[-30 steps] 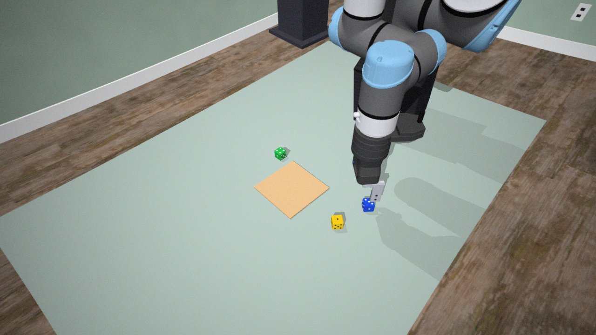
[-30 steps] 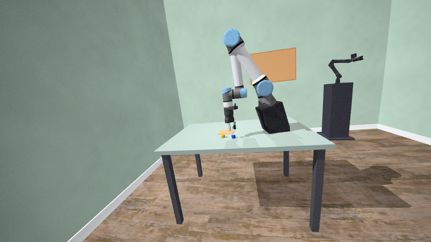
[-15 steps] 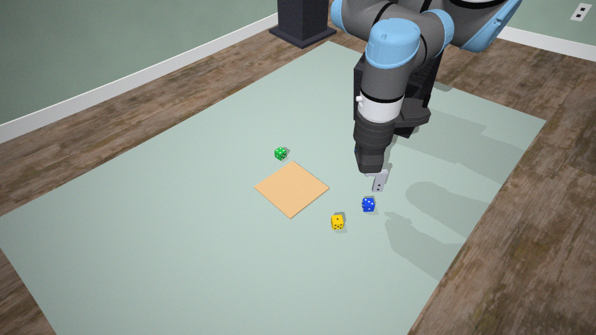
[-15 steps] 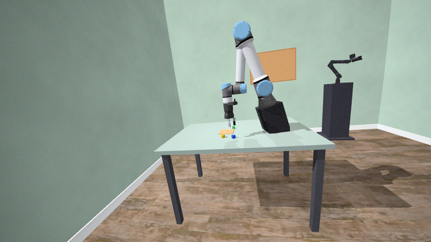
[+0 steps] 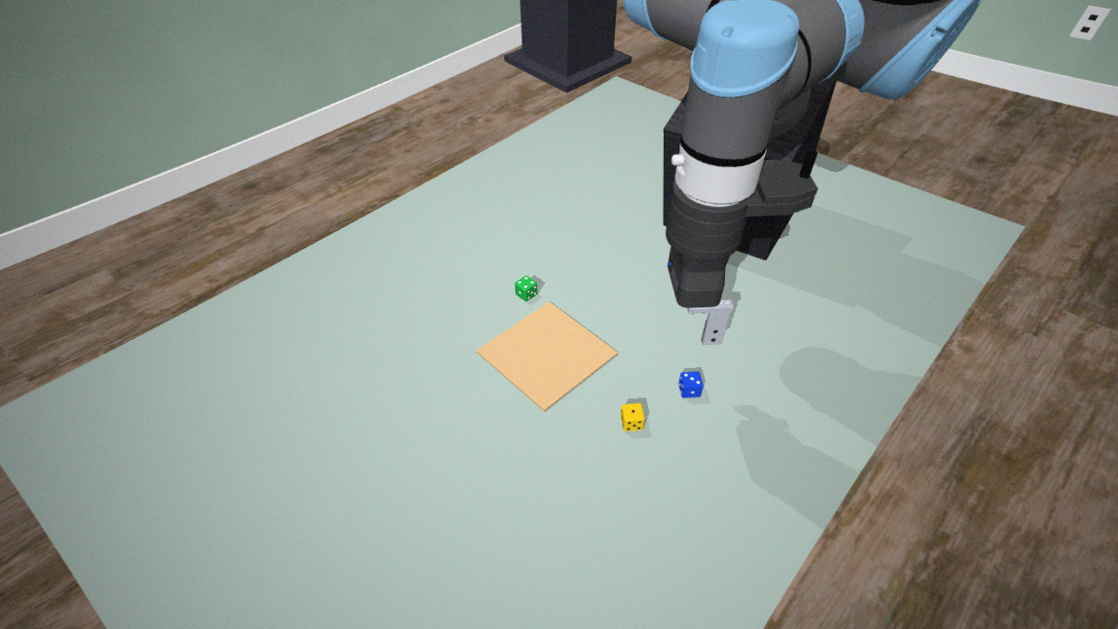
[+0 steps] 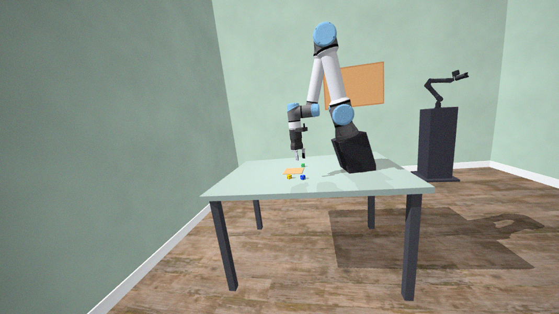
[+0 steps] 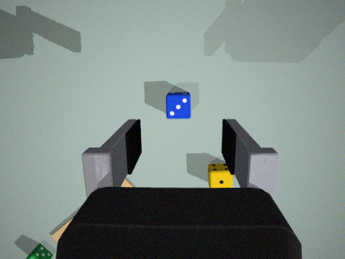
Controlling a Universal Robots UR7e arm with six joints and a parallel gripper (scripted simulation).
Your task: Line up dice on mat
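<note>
My gripper is now 9 cm short of the yellow die, 2 cm to the left of it and 14 cm above it. The rest, counted from my hand: blue die (14 cm below); then green die (3 cm ahead, 29 cm to the right, 14 cm below); then orange mat (9 cm ahead, 18 cm to the right, 15 cm below).
</note>
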